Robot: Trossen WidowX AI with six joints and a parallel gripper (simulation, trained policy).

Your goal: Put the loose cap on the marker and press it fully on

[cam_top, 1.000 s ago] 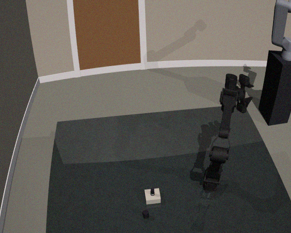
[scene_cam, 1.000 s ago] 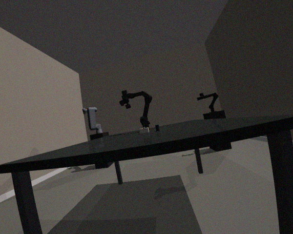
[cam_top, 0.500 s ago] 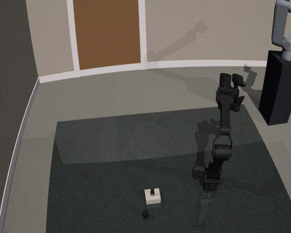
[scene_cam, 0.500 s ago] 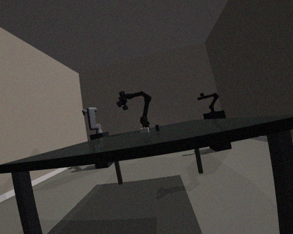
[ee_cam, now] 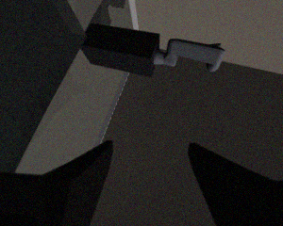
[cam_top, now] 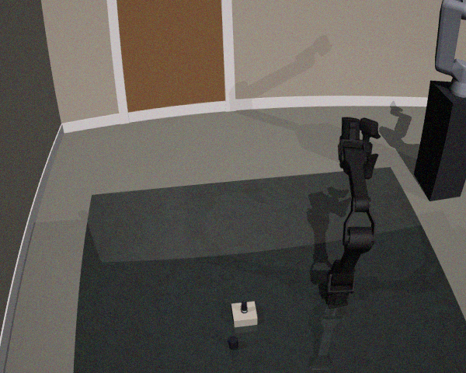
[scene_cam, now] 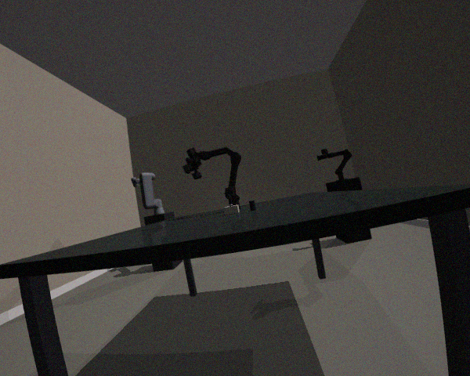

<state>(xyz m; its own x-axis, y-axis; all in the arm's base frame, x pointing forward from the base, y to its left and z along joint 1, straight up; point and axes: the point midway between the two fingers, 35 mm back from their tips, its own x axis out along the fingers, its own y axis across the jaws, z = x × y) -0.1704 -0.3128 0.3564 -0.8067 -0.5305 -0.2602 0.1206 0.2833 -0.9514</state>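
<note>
Right now the dark cap is 54 cm ahead of my gripper tip, 45 cm to the left of it and 32 cm below it. Also, from my gripper tip: pale holder block 50 cm ahead, 34 cm to the left, 33 cm below.
</note>
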